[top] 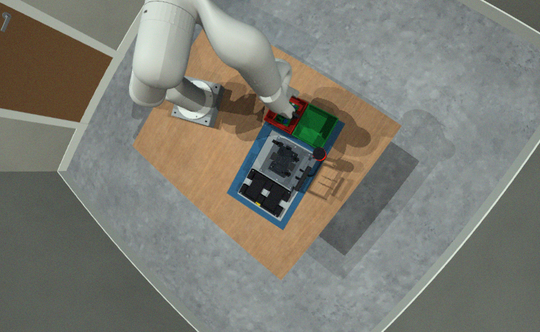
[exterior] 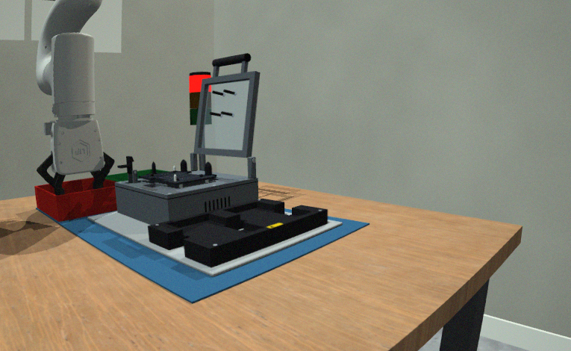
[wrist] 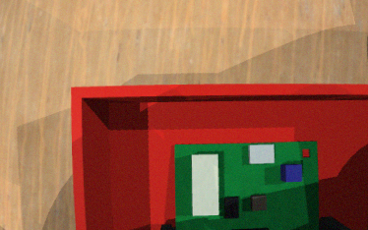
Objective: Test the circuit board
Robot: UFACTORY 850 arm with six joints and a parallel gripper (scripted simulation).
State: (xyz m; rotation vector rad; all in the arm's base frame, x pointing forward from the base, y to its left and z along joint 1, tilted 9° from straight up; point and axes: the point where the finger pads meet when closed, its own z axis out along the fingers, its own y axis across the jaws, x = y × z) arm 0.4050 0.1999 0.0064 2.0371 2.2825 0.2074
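Right now the red bin is 1 cm below my hand. The rest, counted from my hand: black hook: 14 cm to the right, 7 cm above, 6 cm ahead; then green circuit board: 1 cm below; then green bin: 15 cm ahead, 2 cm to the left, 1 cm below.
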